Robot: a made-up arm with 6 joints.
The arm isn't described. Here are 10 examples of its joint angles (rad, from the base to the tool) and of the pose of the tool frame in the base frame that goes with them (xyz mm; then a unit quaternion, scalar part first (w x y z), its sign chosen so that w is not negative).
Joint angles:
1: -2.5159 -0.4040 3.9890 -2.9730 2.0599 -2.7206
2: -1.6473 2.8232 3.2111 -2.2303 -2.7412 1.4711
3: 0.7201 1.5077 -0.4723 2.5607 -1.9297 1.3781
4: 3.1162 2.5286 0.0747 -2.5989 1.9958 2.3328
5: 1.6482 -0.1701 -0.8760 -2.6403 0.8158 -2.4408
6: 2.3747 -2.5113 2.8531 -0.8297 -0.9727 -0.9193
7: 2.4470 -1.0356 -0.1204 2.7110 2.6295 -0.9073
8: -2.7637 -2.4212 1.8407 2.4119 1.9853 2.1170
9: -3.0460 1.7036 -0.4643 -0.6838 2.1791 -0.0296
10: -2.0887 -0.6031 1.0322 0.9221 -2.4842 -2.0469
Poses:
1: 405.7 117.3 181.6 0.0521 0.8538 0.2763 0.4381
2: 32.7 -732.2 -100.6 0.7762 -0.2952 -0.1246 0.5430
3: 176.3 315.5 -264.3 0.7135 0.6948 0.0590 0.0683
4: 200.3 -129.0 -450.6 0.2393 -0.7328 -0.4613 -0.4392
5: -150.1 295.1 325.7 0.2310 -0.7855 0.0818 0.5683
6: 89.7 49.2 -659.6 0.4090 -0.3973 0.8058 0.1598
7: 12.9 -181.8 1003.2 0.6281 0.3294 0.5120 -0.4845
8: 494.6 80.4 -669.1 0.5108 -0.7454 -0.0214 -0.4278
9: -105.2 102.5 -226.7 0.2306 0.0178 -0.1754 0.9569
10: 138.6 419.7 1231.8 0.3253 -0.2808 0.7686 0.4739
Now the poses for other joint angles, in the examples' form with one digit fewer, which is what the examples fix.
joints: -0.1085 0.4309 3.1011 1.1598 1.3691 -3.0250
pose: -366 -18 853 0.453 -0.408 -0.354 0.710
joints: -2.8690 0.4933 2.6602 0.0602 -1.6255 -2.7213
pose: 51 164 1165 0.279 0.045 -0.947 -0.155
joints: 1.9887 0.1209 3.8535 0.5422 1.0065 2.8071
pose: 265 -291 372 0.500 0.243 0.643 -0.527
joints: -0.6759 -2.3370 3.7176 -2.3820 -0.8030 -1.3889
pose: 203 -29 -310 0.276 -0.943 0.004 -0.187
